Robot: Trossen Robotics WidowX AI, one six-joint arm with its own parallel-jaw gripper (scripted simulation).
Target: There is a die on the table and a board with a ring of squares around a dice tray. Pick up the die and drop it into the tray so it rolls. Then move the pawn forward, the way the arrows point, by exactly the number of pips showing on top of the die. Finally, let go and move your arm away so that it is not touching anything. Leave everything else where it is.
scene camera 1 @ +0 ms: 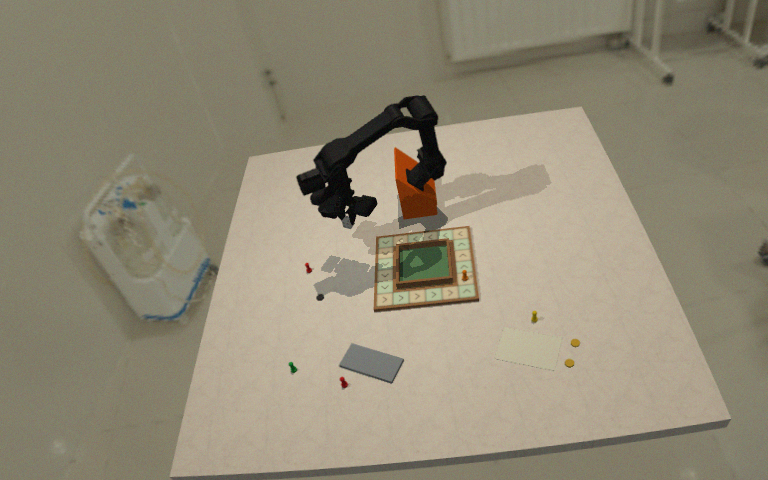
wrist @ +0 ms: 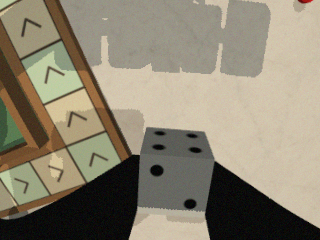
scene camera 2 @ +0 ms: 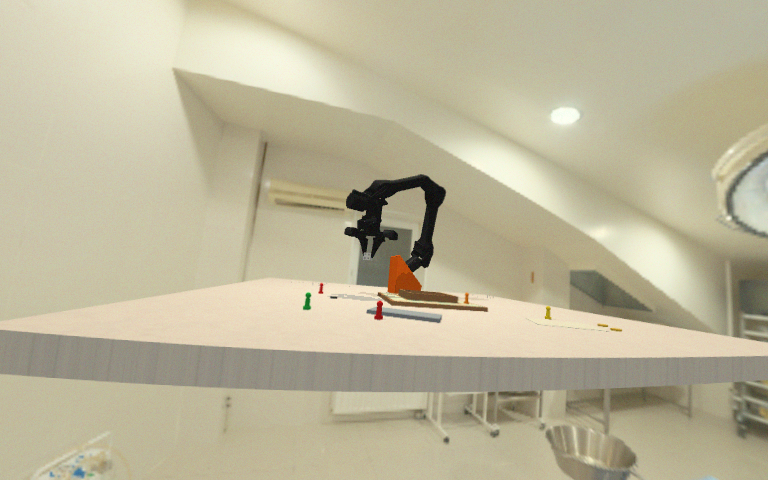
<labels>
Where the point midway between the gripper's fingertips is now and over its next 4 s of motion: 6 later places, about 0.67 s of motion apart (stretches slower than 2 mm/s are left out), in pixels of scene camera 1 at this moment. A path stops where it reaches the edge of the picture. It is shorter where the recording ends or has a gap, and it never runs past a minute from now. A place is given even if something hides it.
My gripper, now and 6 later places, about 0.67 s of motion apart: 348,222; 375,235; 406,244; 416,246; 409,244; 418,237; 417,240
</labels>
